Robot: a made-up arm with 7 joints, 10 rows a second.
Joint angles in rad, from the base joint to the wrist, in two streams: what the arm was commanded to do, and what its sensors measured. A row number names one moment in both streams.
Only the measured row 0 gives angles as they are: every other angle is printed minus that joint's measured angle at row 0.
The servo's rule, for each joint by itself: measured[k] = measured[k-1] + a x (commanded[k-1-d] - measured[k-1]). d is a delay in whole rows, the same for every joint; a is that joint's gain. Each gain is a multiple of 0.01, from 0.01 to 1. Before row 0 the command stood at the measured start. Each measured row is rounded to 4 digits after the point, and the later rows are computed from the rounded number. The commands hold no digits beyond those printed.
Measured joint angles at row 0:
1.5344 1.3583 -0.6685 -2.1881 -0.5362 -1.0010 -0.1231
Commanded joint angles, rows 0 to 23:
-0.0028 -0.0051 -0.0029 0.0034 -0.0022 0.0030 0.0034
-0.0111 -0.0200 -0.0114 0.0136 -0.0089 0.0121 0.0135
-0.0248 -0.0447 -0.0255 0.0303 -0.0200 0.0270 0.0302
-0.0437 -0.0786 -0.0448 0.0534 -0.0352 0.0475 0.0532
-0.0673 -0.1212 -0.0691 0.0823 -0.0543 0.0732 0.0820
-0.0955 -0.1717 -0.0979 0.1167 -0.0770 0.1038 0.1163
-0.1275 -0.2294 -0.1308 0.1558 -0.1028 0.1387 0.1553
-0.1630 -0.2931 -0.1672 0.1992 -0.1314 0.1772 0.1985
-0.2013 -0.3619 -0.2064 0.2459 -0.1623 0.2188 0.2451
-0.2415 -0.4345 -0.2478 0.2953 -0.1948 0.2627 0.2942
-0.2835 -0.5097 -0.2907 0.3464 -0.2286 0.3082 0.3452
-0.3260 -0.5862 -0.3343 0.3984 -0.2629 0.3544 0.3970
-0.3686 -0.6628 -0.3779 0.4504 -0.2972 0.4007 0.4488
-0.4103 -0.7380 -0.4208 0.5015 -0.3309 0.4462 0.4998
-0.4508 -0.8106 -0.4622 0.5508 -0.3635 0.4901 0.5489
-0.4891 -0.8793 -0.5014 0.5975 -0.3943 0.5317 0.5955
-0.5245 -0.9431 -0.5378 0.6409 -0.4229 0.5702 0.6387
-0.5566 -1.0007 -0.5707 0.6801 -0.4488 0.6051 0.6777
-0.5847 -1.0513 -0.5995 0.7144 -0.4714 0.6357 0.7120
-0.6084 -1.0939 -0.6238 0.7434 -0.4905 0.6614 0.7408
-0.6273 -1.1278 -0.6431 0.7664 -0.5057 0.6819 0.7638
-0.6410 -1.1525 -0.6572 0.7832 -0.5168 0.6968 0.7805
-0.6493 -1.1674 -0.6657 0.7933 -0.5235 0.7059 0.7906
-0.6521 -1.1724 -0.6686 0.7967 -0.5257 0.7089 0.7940
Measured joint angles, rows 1 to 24:
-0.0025 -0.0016 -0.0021 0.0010 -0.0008 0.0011 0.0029
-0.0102 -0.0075 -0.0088 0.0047 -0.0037 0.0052 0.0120
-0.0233 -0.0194 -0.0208 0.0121 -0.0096 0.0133 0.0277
-0.0417 -0.0383 -0.0381 0.0241 -0.0188 0.0260 0.0496
-0.0647 -0.0648 -0.0604 0.0410 -0.0316 0.0435 0.0775
-0.0924 -0.0990 -0.0874 0.0630 -0.0479 0.0658 0.1109
-0.1240 -0.1407 -0.1186 0.0899 -0.0677 0.0928 0.1491
-0.1591 -0.1895 -0.1536 0.1216 -0.0906 0.1240 0.1916
-0.1971 -0.2447 -0.1916 0.1576 -0.1164 0.1591 0.2376
-0.2371 -0.3054 -0.2321 0.1975 -0.1446 0.1974 0.2863
-0.2789 -0.3708 -0.2743 0.2407 -0.1748 0.2384 0.3370
-0.3213 -0.4397 -0.3175 0.2864 -0.2065 0.2813 0.3886
-0.3639 -0.5111 -0.3610 0.3340 -0.2392 0.3255 0.4404
-0.4057 -0.5837 -0.4041 0.3826 -0.2722 0.3702 0.4915
-0.4463 -0.6563 -0.4459 0.4314 -0.3051 0.4146 0.5409
-0.4848 -0.7277 -0.4859 0.4796 -0.3372 0.4579 0.5879
-0.5205 -0.7966 -0.5233 0.5264 -0.3681 0.4995 0.6316
-0.5530 -0.8619 -0.5574 0.5710 -0.3972 0.5386 0.6712
-0.5815 -0.9225 -0.5877 0.6126 -0.4239 0.5745 0.7063
-0.6057 -0.9773 -0.6137 0.6505 -0.4479 0.6067 0.7360
-0.6251 -1.0255 -0.6349 0.6841 -0.4687 0.6345 0.7599
-0.6394 -1.0661 -0.6510 0.7128 -0.4860 0.6576 0.7776
-0.6483 -1.0985 -0.6616 0.7361 -0.4995 0.6755 0.7888
-0.6517 -1.1221 -0.6666 0.7537 -0.5089 0.6879 0.7933
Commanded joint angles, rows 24 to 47:
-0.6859 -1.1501 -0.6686 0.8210 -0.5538 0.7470 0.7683
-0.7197 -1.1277 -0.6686 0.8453 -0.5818 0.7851 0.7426
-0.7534 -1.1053 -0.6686 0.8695 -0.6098 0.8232 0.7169
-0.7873 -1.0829 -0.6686 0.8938 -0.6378 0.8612 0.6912
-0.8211 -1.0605 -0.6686 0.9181 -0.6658 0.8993 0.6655
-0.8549 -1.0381 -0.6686 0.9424 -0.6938 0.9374 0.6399
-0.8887 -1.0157 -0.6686 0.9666 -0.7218 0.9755 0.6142
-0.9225 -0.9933 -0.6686 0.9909 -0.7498 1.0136 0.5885
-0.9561 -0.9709 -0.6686 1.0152 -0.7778 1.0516 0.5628
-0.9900 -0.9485 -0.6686 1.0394 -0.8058 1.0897 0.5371
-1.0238 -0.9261 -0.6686 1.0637 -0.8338 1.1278 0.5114
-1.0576 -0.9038 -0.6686 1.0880 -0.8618 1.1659 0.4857
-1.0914 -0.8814 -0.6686 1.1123 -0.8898 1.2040 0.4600
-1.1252 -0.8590 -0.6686 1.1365 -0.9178 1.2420 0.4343
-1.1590 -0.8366 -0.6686 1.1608 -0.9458 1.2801 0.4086
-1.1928 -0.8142 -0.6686 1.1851 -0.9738 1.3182 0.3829
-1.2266 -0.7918 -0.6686 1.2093 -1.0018 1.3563 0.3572
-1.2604 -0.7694 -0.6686 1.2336 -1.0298 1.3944 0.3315
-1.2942 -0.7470 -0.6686 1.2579 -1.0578 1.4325 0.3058
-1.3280 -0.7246 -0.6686 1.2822 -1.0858 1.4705 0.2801
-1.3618 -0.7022 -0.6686 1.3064 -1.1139 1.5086 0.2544
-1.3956 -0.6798 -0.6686 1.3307 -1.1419 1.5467 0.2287
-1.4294 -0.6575 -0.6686 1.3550 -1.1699 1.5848 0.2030
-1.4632 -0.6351 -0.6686 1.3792 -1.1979 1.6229 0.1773
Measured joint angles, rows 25 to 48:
-0.6825 -1.1311 -0.6680 0.7732 -0.5251 0.7098 0.7718
-0.7160 -1.1300 -0.6684 0.7941 -0.5455 0.7377 0.7467
-0.7497 -1.1221 -0.6685 0.8160 -0.5686 0.7693 0.7211
-0.7835 -1.1096 -0.6686 0.8386 -0.5935 0.8033 0.6954
-0.8173 -1.0939 -0.6686 0.8617 -0.6195 0.8388 0.6697
-0.8511 -1.0760 -0.6686 0.8851 -0.6462 0.8753 0.6441
-0.8849 -1.0567 -0.6686 0.9087 -0.6734 0.9124 0.6184
-0.9187 -1.0364 -0.6686 0.9325 -0.7009 0.9498 0.5927
-0.9524 -1.0154 -0.6686 0.9565 -0.7286 0.9875 0.5670
-0.9862 -0.9940 -0.6686 0.9805 -0.7564 1.0253 0.5413
-1.0200 -0.9723 -0.6686 1.0046 -0.7843 1.0632 0.5156
-1.0538 -0.9504 -0.6686 1.0288 -0.8122 1.1012 0.4899
-1.0876 -0.9283 -0.6686 1.0530 -0.8401 1.1392 0.4642
-1.1214 -0.9061 -0.6686 1.0772 -0.8681 1.1772 0.4385
-1.1552 -0.8839 -0.6686 1.1014 -0.8961 1.2153 0.4128
-1.1890 -0.8616 -0.6686 1.1257 -0.9241 1.2534 0.3871
-1.2228 -0.8393 -0.6686 1.1499 -0.9521 1.2915 0.3614
-1.2566 -0.8169 -0.6686 1.1742 -0.9801 1.3296 0.3357
-1.2904 -0.7945 -0.6686 1.1985 -1.0081 1.3677 0.3100
-1.3242 -0.7721 -0.6686 1.2228 -1.0361 1.4057 0.2843
-1.3580 -0.7497 -0.6686 1.2470 -1.0641 1.4438 0.2586
-1.3918 -0.7273 -0.6686 1.2713 -1.0921 1.4819 0.2329
-1.4256 -0.7050 -0.6686 1.2956 -1.1201 1.5200 0.2072
-1.4594 -0.6826 -0.6686 1.3198 -1.1481 1.5581 0.1815

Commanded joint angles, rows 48 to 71:
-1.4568 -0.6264 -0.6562 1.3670 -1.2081 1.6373 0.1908
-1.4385 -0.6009 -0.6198 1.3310 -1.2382 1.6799 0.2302
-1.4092 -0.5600 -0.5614 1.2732 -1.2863 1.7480 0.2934
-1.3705 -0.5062 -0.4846 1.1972 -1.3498 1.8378 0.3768
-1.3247 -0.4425 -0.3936 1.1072 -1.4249 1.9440 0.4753
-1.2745 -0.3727 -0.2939 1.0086 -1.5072 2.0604 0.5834
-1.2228 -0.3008 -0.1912 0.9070 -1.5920 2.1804 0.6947
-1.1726 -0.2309 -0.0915 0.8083 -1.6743 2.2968 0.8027
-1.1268 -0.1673 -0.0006 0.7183 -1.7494 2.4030 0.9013
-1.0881 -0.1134 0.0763 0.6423 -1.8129 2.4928 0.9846
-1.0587 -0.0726 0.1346 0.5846 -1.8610 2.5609 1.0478
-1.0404 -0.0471 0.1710 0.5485 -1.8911 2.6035 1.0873
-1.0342 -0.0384 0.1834 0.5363 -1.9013 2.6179 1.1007
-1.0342 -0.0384 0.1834 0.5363 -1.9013 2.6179 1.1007
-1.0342 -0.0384 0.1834 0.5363 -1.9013 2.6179 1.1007
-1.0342 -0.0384 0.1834 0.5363 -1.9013 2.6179 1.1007
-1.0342 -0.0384 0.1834 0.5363 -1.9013 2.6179 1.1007
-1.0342 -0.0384 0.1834 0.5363 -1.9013 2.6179 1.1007
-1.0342 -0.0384 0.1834 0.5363 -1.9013 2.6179 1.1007
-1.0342 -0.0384 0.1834 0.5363 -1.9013 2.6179 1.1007
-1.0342 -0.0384 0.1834 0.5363 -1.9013 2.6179 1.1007
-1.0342 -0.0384 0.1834 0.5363 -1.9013 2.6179 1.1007
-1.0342 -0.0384 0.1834 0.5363 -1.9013 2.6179 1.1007
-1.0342 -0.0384 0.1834 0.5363 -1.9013 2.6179 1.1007
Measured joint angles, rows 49 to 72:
-1.4571 -0.6646 -0.6597 1.3335 -1.1697 1.5874 0.1895
-1.4404 -0.6442 -0.6310 1.3328 -1.1944 1.6216 0.2245
-1.4123 -0.6173 -0.5809 1.3155 -1.2275 1.6684 0.2838
-1.3747 -0.5817 -0.5116 1.2812 -1.2715 1.7311 0.3638
-1.3297 -0.5372 -0.4266 1.2307 -1.3267 1.8099 0.4597
-1.2800 -0.4846 -0.3311 1.1663 -1.3917 1.9026 0.5661
-1.2285 -0.4258 -0.2304 1.0911 -1.4638 2.0054 0.6767
-1.1782 -0.3634 -0.1304 1.0091 -1.5396 2.1132 0.7851
-1.1319 -0.3006 -0.0369 0.9248 -1.6151 2.2204 0.8850
-1.0925 -0.2407 0.0446 0.8429 -1.6863 2.3212 0.9707
-1.0621 -0.1869 0.1094 0.7680 -1.7492 2.4099 1.0370
-1.0426 -0.1422 0.1538 0.7043 -1.8003 2.4815 1.0803
-1.0350 -0.1090 0.1751 0.6556 -1.8367 2.5320 1.0978
-1.0343 -0.0864 0.1811 0.6210 -1.8600 2.5638 1.1003
-1.0342 -0.0710 0.1828 0.5964 -1.8749 2.5838 1.1006
-1.0342 -0.0606 0.1832 0.5790 -1.8844 2.5964 1.1007
-1.0342 -0.0535 0.1833 0.5666 -1.8905 2.6044 1.1007
-1.0342 -0.0487 0.1834 0.5578 -1.8944 2.6094 1.1007
-1.0342 -0.0454 0.1834 0.5516 -1.8969 2.6125 1.1007
-1.0342 -0.0432 0.1834 0.5472 -1.8985 2.6145 1.1007
-1.0342 -0.0417 0.1834 0.5440 -1.8995 2.6158 1.1007
-1.0342 -0.0406 0.1834 0.5418 -1.9001 2.6166 1.1007
-1.0342 -0.0399 0.1834 0.5402 -1.9005 2.6171 1.1007
-1.0342 -0.0394 0.1834 0.5391 -1.9008 2.6174 1.1007

